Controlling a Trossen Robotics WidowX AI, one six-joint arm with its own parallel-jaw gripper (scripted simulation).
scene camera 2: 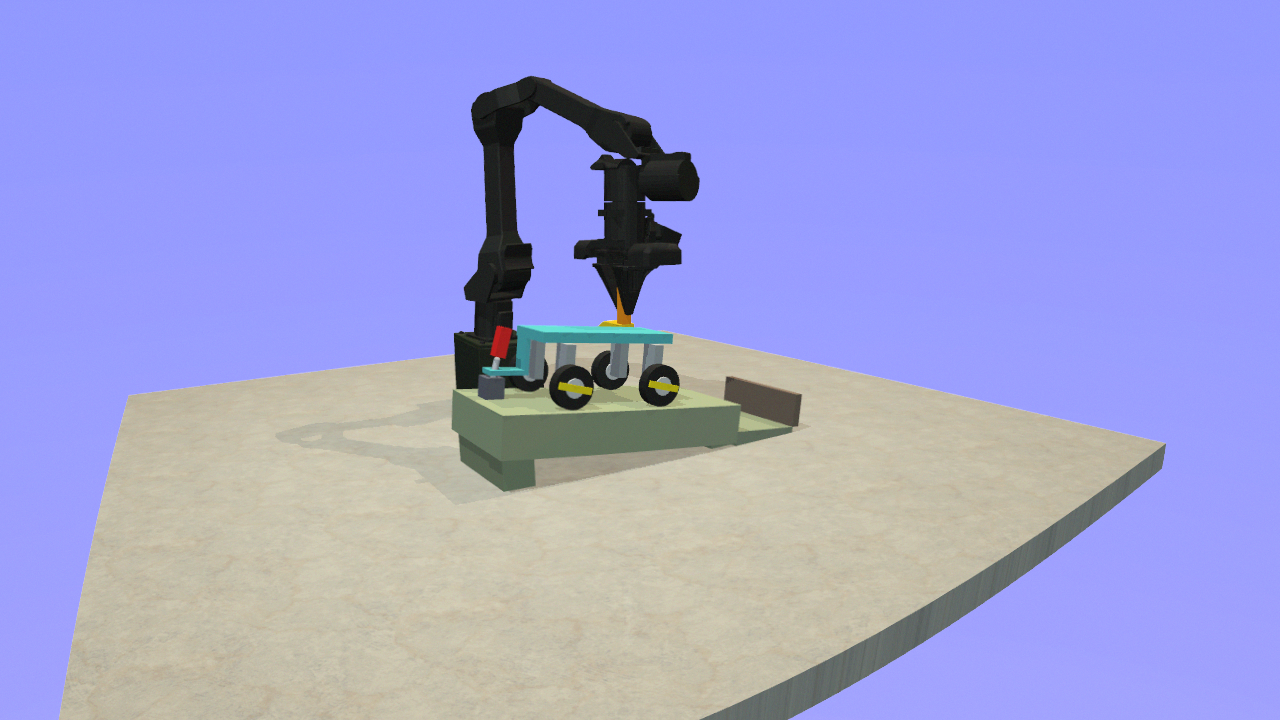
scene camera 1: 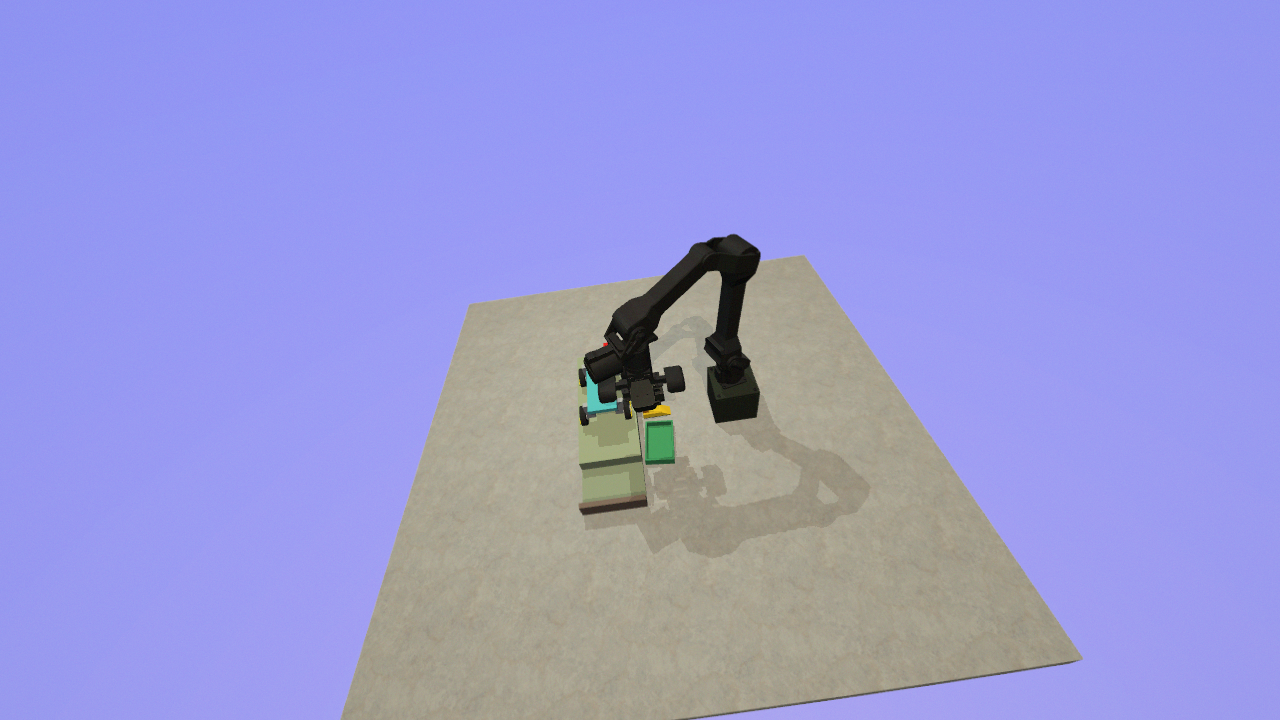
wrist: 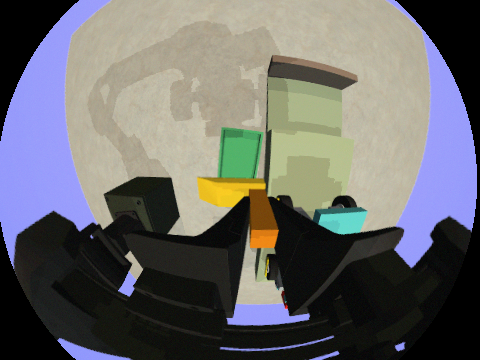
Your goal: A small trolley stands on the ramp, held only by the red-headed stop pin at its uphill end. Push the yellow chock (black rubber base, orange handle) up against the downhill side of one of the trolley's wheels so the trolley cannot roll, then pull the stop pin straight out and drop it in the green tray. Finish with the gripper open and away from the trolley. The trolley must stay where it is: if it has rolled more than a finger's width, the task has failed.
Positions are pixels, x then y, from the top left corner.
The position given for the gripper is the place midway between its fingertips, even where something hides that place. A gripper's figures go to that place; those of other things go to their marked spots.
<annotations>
The gripper [scene camera 2: 625, 314] is 112 cm from the lens. A trolley [scene camera 2: 571, 387]: 90 cm from the lens. A brown stop board [scene camera 2: 775, 404] is 114 cm from the lens. The marked spots on the brown stop board and the trolley are 35 cm apart.
</annotations>
